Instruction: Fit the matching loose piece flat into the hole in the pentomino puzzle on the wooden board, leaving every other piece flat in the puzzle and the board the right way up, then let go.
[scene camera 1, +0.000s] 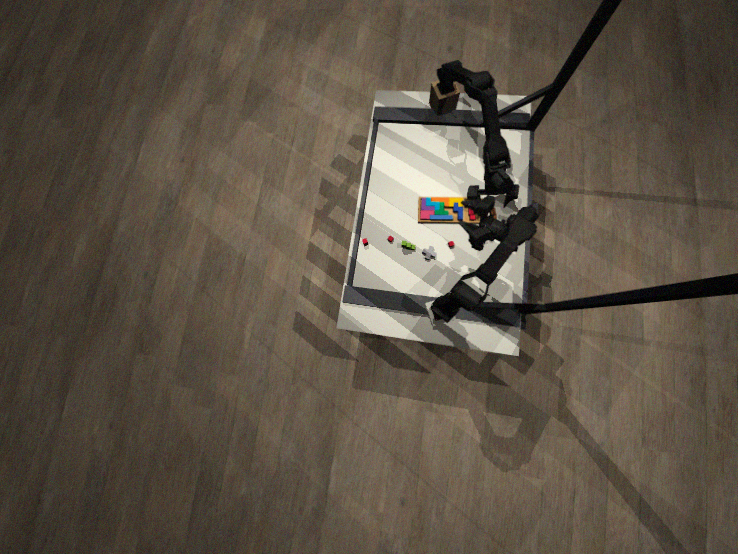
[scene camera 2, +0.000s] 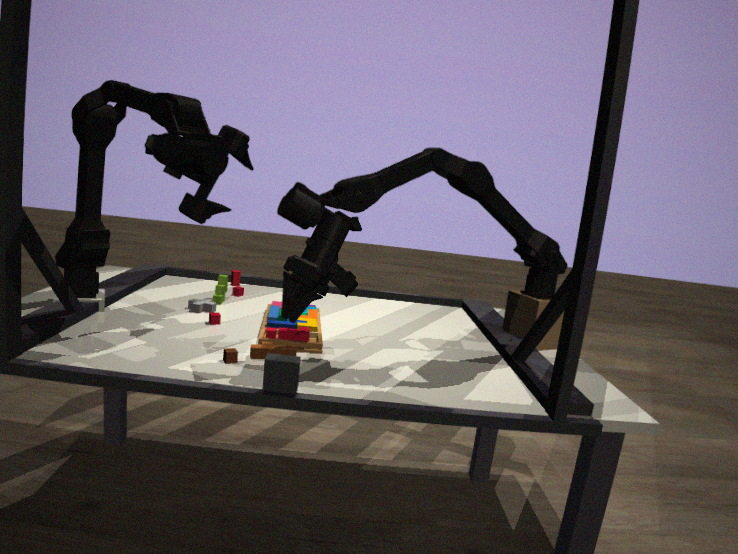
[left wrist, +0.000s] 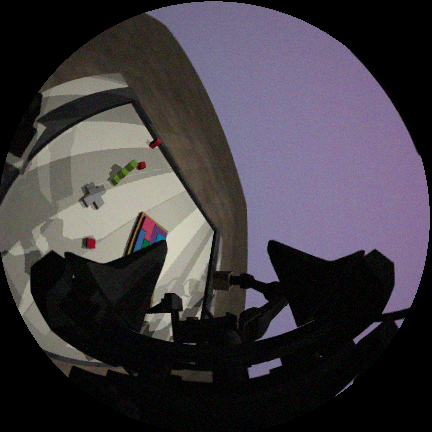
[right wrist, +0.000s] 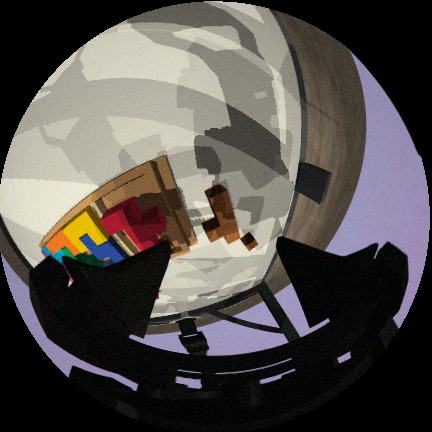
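Pixels of known places: left gripper, between the fingertips: (scene camera 1: 460, 212) (scene camera 2: 241, 189) (left wrist: 218, 245); right gripper, between the fingertips: (scene camera 2: 287, 320) (left wrist: 142, 328) (right wrist: 224, 244); left arm's base, origin of its link: (scene camera 1: 440, 311) (scene camera 2: 80, 294) (right wrist: 185, 319); right arm's base, origin of its link: (scene camera 1: 445, 87) (scene camera 2: 539, 295) (left wrist: 230, 280).
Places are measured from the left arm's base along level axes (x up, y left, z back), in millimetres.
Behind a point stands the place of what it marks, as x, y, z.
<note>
The wooden puzzle board (scene camera 1: 441, 223) (scene camera 2: 320, 336) @[-9, -285, -441] (right wrist: 175, 202) @[-19, -320, -378] lies with its coloured pieces facing up. A red piece (scene camera 2: 289, 333) @[1, -293, -374] (right wrist: 131, 220) @[1, -282, -402] lies at the board's end near brown pieces, with bare wood around it and tall sides showing; whether it sits flat is unclear. Yellow (right wrist: 85, 230) @[2, -230, -435] and blue (right wrist: 107, 249) @[1, -226, -401] pieces lie beside it. A grey cross piece (scene camera 1: 429, 253) @[-4, -35, -250] (scene camera 2: 201, 305) @[-7, -59, -249] (left wrist: 93, 195) @[-4, -40, -251] and a green piece (scene camera 1: 408, 245) @[16, 42, -306] (scene camera 2: 221, 288) @[11, 31, -309] (left wrist: 124, 172) @[16, 35, -309] are loose. My right gripper (right wrist: 224, 244) @[41, -340, -352] is open above the board. My left gripper (scene camera 2: 240, 189) @[253, -134, -298] (left wrist: 218, 245) @[253, -134, -298] is open, high above the table.
A brown piece (scene camera 2: 273, 350) @[-7, -362, -323] (right wrist: 225, 215) @[-4, -355, -335] and a small brown cube (scene camera 2: 230, 356) @[-11, -373, -245] (right wrist: 249, 241) @[-6, -363, -258] lie beyond the board's end. Small red blocks (scene camera 1: 451, 243) @[-4, -139, -263] (left wrist: 90, 243) @[-4, -140, -262] lie nearby. A dark box (scene camera 2: 281, 373) @[12, -515, -288] (right wrist: 313, 182) @[14, -495, -299] stands at the table edge. Frame posts (scene camera 2: 599, 202) @[312, -691, -673] rise there.
</note>
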